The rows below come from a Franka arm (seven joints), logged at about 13 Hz.
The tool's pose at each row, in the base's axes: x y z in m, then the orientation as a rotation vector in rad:
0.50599, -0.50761, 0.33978, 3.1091, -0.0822, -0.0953
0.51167, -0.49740, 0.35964, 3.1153, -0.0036, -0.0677
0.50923, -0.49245, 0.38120, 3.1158, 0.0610, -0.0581
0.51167, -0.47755, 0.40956, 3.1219, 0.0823, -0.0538
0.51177, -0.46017, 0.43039, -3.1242, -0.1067, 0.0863
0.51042, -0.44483, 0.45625, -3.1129, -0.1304, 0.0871
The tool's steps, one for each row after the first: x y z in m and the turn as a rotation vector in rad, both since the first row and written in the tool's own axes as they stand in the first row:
0.00391, -0.00986, -0.02045, 0.0033, 0.0185, -0.0504
-0.00009, -0.01399, -0.04195, 0.0031, 0.0252, -0.0917
-0.00017, -0.02810, -0.07082, 0.0093, 0.0281, -0.1055
-0.00226, -0.04479, -0.09210, 0.0408, 0.0067, -0.1223
-0.00599, -0.05922, -0.11825, 0.0506, 0.0059, -0.1381

